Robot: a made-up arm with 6 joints.
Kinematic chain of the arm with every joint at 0, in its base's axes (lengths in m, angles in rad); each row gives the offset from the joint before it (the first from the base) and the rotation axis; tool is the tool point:
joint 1: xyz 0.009 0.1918 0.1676 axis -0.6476 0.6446 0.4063
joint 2: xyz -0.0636 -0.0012 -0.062 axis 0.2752 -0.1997 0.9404
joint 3: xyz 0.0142 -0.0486 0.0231 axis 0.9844 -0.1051 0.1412
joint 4: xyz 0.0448 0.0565 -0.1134 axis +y
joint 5: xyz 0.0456 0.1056 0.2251 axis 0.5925 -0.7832 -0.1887
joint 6: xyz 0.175 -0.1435 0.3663 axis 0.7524 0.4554 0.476
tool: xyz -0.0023 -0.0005 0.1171
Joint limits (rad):
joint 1: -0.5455..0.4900
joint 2: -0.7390..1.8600
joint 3: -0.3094..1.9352
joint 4: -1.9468..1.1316
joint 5: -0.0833..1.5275
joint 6: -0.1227..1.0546
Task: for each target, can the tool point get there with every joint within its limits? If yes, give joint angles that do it. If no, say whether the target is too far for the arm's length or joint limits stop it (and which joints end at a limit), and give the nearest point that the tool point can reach.
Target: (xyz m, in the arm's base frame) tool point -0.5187 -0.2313 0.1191
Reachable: yes | joints 0.2946 0.1477 0.7470 -1.3634 0.5736 0.7196
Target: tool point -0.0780 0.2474 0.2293
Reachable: no: joint limits stop it (at a limit: joint 2, joint 3, joint 5, joint 6) | nearest point -0.2749 0.1440 0.4216 | short by 0.294 m
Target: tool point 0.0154 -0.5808 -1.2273
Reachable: no: too far | nearest point -0.0111 -0.1585 -0.4919 | short by 0.848 m
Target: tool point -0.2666 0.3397 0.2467
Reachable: no: joint limits stop it (at a limit: joint 1, joint 2, joint 3, joint 5, joint 6) | nearest point -0.4054 0.2510 0.2651 | short by 0.166 m
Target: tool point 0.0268 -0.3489 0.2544
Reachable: yes | joints 0.2765 -0.0657 0.9621 0.0593 0.9405 0.9523
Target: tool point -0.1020 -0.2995 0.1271
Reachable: yes | joints 0.3432 0.2393 0.9084 -0.1762 1.2700 0.2819
